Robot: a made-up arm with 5 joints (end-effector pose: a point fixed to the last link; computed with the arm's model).
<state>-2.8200 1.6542 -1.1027 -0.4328 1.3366</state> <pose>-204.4 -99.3 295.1 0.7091 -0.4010 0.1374 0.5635</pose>
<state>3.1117 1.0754 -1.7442 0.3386 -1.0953</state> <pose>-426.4 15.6 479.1 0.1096 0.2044 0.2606 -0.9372</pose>
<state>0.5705 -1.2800 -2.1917 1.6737 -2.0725</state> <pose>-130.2 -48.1 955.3 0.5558 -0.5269 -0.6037 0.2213</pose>
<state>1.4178 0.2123 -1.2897 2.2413 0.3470</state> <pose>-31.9 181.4 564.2 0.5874 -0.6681 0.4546 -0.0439</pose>
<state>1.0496 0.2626 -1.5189 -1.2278 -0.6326</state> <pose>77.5 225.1 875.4 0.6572 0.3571 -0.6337 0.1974</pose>
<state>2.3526 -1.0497 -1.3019 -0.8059 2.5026</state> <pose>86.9 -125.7 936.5 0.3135 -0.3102 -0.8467 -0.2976</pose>
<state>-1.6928 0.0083 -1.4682 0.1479 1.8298</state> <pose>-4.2 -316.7 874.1 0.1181 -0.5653 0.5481 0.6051</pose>
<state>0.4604 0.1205 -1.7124 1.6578 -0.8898</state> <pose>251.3 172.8 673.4 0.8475 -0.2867 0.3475 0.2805</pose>
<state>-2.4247 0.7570 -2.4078 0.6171 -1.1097</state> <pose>-335.3 -285.5 774.0 0.3593 -0.2300 0.2293 -0.8749</pose>
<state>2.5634 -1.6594 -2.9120 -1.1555 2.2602</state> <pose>187.3 -155.4 440.0 0.9336 -0.1711 0.1687 -0.2657</pose>
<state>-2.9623 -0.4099 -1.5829 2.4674 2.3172</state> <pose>-173.9 -48.2 685.4 0.9644 -0.2083 0.1394 0.0844</pose>
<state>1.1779 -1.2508 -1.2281 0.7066 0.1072</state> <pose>-39.3 59.3 932.1 0.8375 0.4435 -0.1507 0.2814</pose>
